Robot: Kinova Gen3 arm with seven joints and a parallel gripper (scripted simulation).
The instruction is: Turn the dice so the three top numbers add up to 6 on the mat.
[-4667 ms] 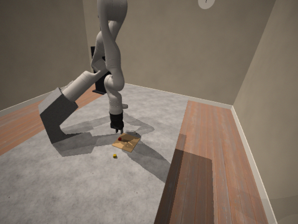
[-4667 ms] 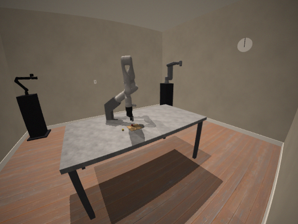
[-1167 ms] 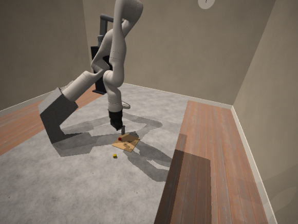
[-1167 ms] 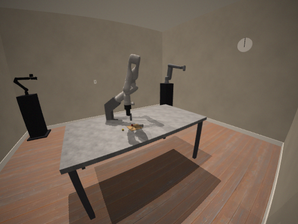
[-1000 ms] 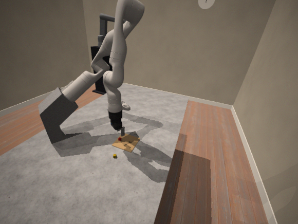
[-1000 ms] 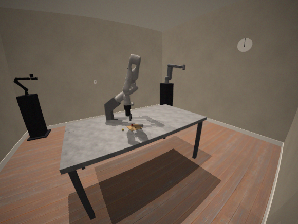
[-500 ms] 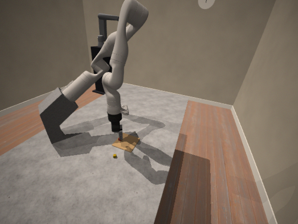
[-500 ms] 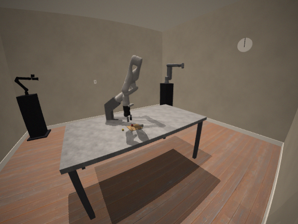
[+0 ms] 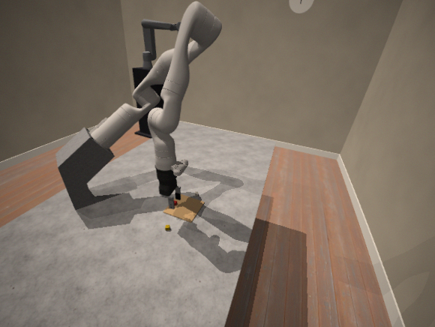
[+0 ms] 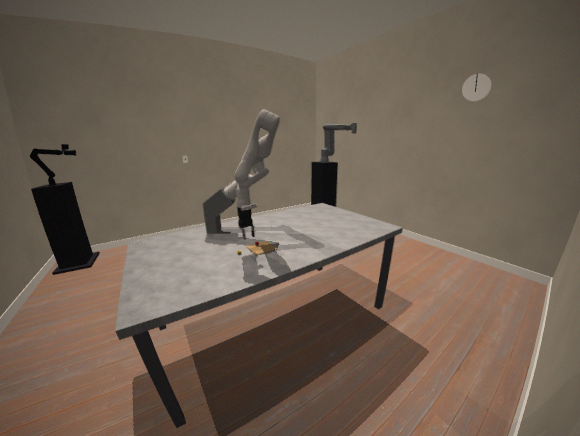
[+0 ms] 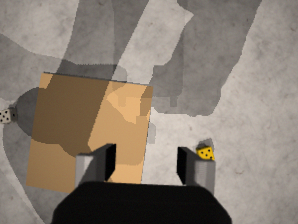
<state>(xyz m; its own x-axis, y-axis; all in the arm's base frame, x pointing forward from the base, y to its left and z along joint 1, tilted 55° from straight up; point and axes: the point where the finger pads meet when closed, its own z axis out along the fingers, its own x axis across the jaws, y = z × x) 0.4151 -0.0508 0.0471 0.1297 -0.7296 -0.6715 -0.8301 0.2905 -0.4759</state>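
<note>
My hand is 1 cm short of the yellow die, 7 cm to the left of it and 9 cm above it. Round my hand: tan mat (7 cm to the left, 10 cm below); then white die (18 cm to the left, 9 cm below); then red die (5 cm behind, 6 cm to the left, 9 cm below).
</note>
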